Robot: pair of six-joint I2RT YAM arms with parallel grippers.
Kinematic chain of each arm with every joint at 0, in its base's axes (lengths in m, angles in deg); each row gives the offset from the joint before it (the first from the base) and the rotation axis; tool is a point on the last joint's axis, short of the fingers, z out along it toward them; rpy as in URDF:
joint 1: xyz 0 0 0.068 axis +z
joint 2: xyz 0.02 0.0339 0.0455 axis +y
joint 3: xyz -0.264 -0.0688 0 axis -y
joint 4: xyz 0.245 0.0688 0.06 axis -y
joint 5: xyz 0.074 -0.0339 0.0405 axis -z
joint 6: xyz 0.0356 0 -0.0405 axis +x
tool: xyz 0 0 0 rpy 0 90 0
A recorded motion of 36 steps. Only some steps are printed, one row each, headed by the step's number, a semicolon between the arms.
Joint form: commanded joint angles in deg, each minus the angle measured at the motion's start. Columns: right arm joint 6, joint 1, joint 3, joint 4, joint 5, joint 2; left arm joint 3, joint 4, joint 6, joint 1, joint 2, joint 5.
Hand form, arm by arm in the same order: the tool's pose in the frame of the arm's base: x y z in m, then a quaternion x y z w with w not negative. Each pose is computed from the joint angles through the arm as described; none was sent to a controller.
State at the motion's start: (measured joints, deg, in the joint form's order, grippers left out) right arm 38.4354 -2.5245 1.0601 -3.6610 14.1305 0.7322; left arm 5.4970 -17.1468 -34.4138 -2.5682 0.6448 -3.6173
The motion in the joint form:
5: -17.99 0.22 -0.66 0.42 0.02 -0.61; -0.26 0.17 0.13 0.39 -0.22 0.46
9: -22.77 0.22 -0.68 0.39 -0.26 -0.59; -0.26 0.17 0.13 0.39 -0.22 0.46
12: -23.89 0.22 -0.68 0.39 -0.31 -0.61; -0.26 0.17 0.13 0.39 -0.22 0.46
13: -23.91 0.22 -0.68 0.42 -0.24 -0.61; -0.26 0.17 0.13 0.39 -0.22 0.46
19: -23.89 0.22 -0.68 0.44 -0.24 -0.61; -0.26 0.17 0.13 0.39 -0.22 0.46
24: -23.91 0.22 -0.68 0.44 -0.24 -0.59; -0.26 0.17 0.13 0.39 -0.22 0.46
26: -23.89 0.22 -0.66 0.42 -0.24 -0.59; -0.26 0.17 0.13 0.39 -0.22 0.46
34: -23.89 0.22 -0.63 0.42 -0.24 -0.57; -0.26 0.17 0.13 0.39 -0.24 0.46
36: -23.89 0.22 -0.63 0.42 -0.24 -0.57; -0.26 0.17 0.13 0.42 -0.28 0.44
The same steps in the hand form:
5: 0.1086 -0.0131 0.1696 0.22508 0.68877 0.01953 0.68888; 0.1022 -0.0019 0.1727 -0.23170 0.74264 -0.17610 0.60315
9: 0.1087 -0.0129 0.1694 0.19456 0.69845 -0.00755 0.68866; 0.1022 -0.0019 0.1727 -0.23170 0.74264 -0.17610 0.60315
12: 0.1087 -0.0129 0.1695 0.18743 0.70028 -0.01394 0.68868; 0.1022 -0.0019 0.1727 -0.23170 0.74264 -0.17610 0.60315
13: 0.1087 -0.0129 0.1695 0.18771 0.70002 -0.01446 0.68886; 0.1022 -0.0019 0.1727 -0.23170 0.74264 -0.17610 0.60315
19: 0.1087 -0.0129 0.1696 0.18783 0.69986 -0.01431 0.68899; 0.1022 -0.0019 0.1727 -0.23170 0.74264 -0.17610 0.60315
24: 0.1087 -0.0129 0.1695 0.18771 0.70002 -0.01446 0.68886; 0.1022 -0.0019 0.1727 -0.23170 0.74264 -0.17610 0.60315
26: 0.1087 -0.0129 0.1696 0.18783 0.69998 -0.01434 0.68886; 0.1022 -0.0019 0.1727 -0.23170 0.74264 -0.17610 0.60315
34: 0.1087 -0.0129 0.1698 0.18783 0.69992 -0.01432 0.68893; 0.1022 -0.0019 0.1727 -0.23167 0.74254 -0.17614 0.60328
36: 0.1087 -0.0129 0.1698 0.18783 0.69992 -0.01432 0.68893; 0.1021 -0.0019 0.1728 -0.23192 0.74223 -0.17595 0.60362

